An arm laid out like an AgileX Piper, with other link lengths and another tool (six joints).
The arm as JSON. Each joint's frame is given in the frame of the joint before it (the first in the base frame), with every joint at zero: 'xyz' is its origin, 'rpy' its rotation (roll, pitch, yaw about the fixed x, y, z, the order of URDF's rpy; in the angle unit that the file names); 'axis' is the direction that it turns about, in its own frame. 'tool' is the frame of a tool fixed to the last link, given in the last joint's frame.
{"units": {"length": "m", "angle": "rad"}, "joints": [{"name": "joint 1", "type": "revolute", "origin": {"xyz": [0.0, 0.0, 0.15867], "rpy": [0.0, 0.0, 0.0]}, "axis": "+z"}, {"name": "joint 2", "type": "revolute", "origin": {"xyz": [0.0, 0.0, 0.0], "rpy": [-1.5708, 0.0, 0.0]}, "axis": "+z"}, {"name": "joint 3", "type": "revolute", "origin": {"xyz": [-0.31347, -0.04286, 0.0], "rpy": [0.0, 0.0, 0.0]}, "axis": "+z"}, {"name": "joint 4", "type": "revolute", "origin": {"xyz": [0.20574, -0.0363, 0.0], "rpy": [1.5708, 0.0, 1.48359]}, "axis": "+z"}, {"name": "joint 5", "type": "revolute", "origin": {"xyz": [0.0, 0.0, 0.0], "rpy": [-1.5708, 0.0, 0.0]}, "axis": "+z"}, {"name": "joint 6", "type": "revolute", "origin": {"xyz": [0.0, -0.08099, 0.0], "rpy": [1.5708, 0.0, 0.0]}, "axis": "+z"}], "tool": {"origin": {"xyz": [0.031, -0.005, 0.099], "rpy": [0.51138, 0.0, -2.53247]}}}
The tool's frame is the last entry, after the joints.
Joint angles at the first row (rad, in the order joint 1, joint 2, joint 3, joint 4, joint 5, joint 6):
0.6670 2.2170 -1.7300 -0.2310 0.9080 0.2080
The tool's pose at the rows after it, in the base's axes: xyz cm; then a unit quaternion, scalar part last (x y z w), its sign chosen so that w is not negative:
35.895, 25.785, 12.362, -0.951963, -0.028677, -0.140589, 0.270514
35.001, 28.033, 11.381, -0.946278, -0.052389, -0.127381, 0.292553
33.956, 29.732, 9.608, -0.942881, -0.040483, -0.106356, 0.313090
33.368, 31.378, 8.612, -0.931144, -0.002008, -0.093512, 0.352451
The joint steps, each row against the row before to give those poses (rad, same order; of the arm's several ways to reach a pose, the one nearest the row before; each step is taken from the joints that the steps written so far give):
0.0230 0.0370 -0.0010 0.0370 -0.0130 -0.0080
0.0360 0.0230 -0.0040 0.0480 -0.0400 -0.0390
0.0190 0.0390 -0.0020 0.0710 -0.0300 -0.0060
-0.0020 0.0230 0.0000 0.1120 -0.0470 0.0000

